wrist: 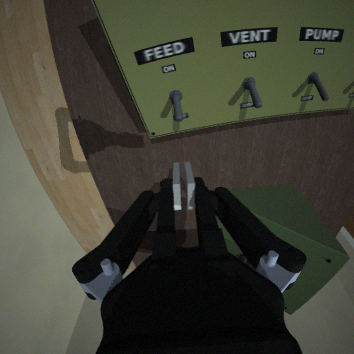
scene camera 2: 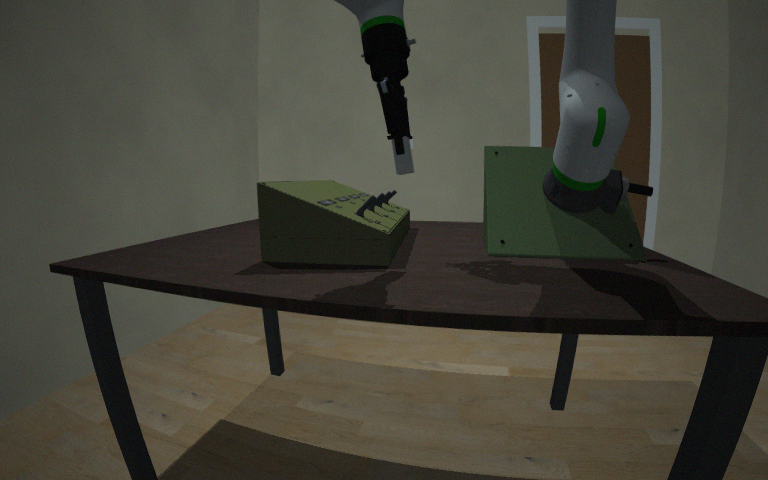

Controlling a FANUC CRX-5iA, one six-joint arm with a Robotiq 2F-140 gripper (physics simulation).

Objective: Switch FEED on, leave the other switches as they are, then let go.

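Gripper visible in scene camera 2 (scene camera 2: 405, 173) and in the wrist view (wrist: 181, 171). A sloped switch box (scene camera 2: 318, 222) is visible too; the wrist view (wrist: 207, 61) also shows the sloped switch box.
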